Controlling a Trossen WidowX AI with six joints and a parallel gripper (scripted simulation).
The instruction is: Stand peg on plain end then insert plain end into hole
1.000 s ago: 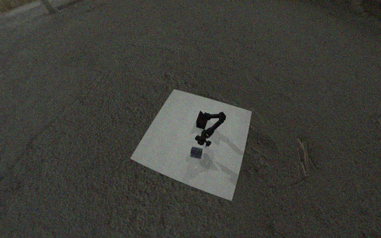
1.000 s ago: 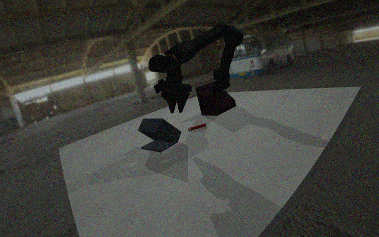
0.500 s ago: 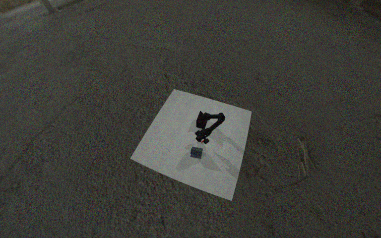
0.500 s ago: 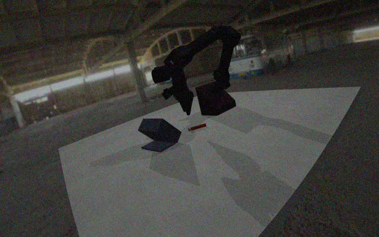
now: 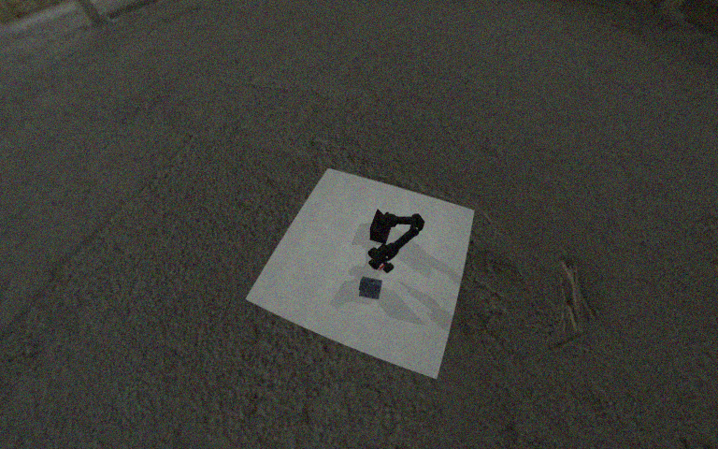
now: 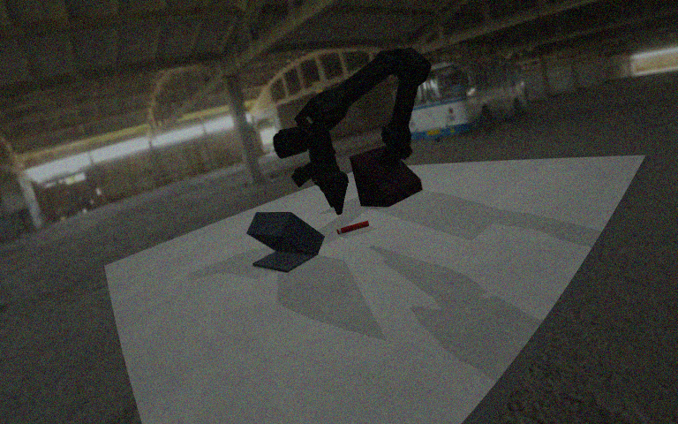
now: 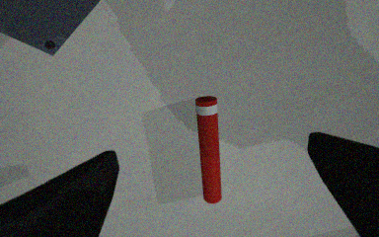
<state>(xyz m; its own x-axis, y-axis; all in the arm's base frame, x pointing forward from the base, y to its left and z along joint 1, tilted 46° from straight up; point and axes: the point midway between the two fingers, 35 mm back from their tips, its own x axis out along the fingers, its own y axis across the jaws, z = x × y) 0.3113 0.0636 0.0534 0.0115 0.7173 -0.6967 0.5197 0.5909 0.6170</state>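
The red peg lies 10 mm behind my gripper tip, 10 mm to the left of it and 50 mm below it. Also, from my gripper tip: dark sloped panel 140 mm ahead, 20 mm to the right, 10 mm below; flat foot plate 170 mm ahead, 10 mm to the right, 60 mm below.
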